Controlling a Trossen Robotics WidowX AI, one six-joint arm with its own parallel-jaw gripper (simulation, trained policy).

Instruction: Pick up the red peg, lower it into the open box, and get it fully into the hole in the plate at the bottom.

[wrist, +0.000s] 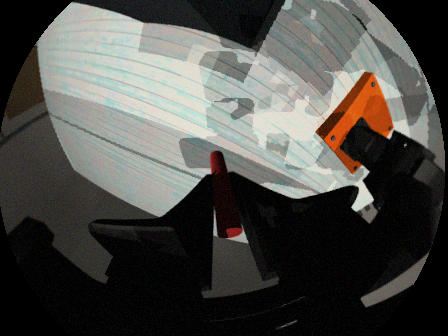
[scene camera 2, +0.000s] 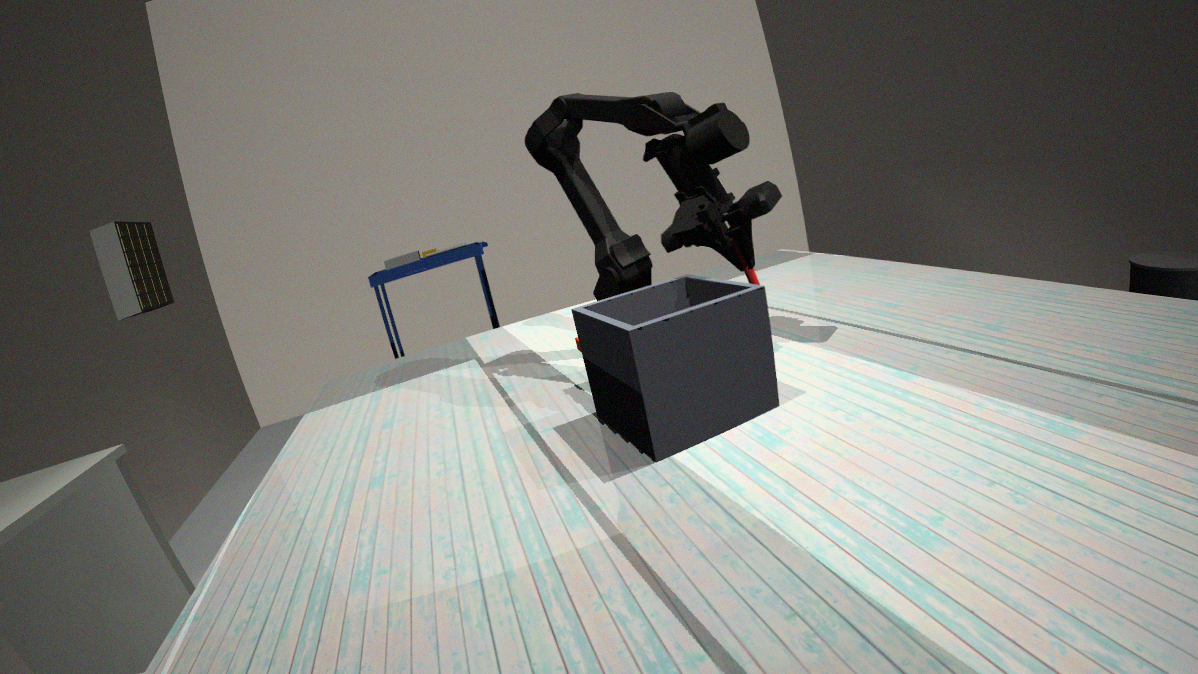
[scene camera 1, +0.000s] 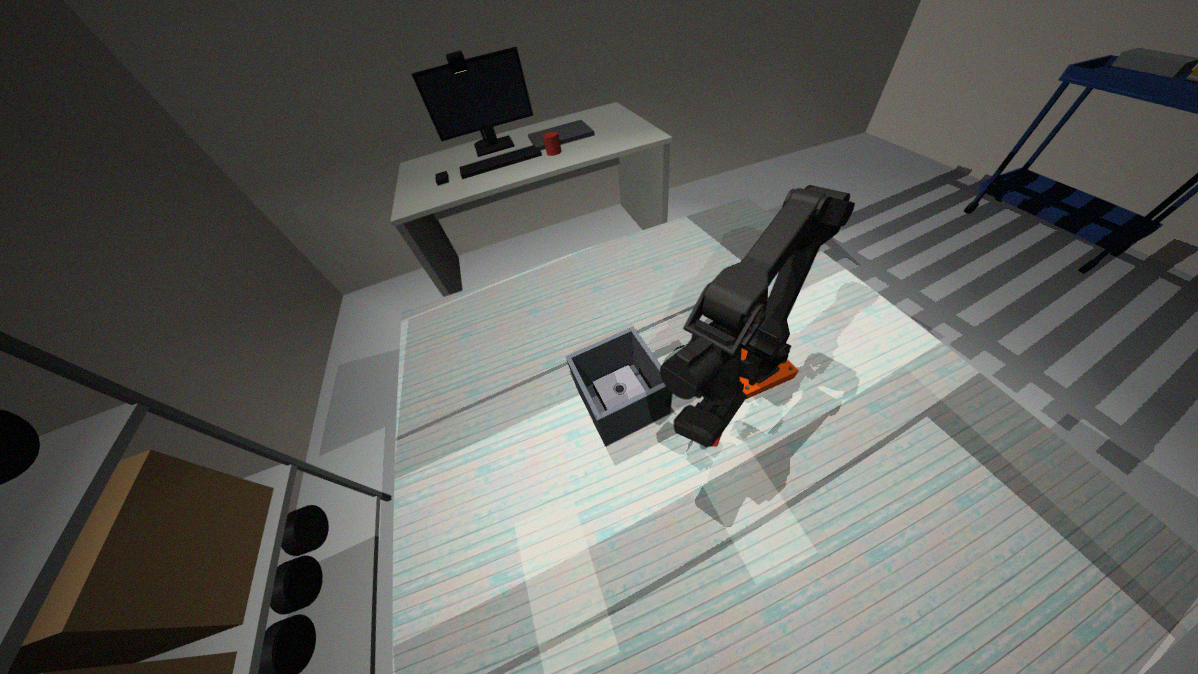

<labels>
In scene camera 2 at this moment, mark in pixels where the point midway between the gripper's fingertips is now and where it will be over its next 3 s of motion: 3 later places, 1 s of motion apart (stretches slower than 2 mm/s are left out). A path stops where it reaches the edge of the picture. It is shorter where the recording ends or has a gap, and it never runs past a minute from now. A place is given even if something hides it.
My gripper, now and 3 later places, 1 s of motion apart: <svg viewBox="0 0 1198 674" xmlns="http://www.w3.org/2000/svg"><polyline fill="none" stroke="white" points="748,268 691,234 657,271 670,330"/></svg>
</labels>
